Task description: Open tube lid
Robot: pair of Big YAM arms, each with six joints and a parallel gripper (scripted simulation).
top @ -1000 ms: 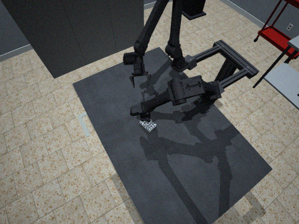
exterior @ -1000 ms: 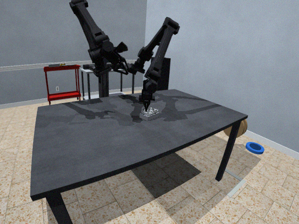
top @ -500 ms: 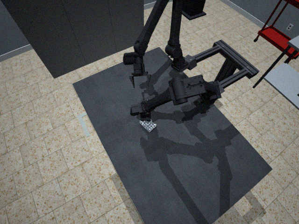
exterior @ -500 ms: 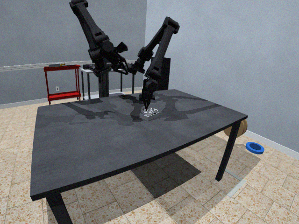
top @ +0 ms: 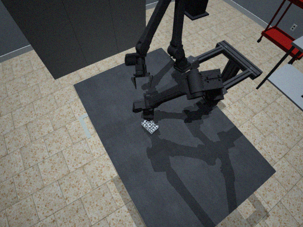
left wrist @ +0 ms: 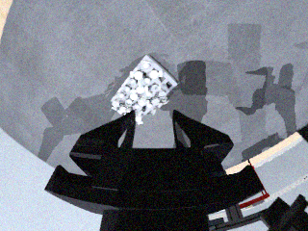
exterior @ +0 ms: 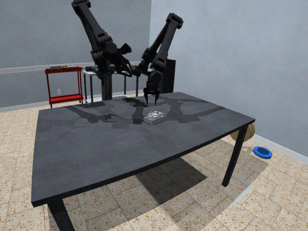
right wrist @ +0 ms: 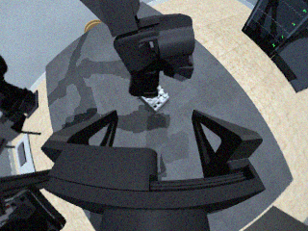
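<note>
The cooling block lies 10 mm ahead of my left hand, 20 mm to the left of it and 100 mm below it.
</note>
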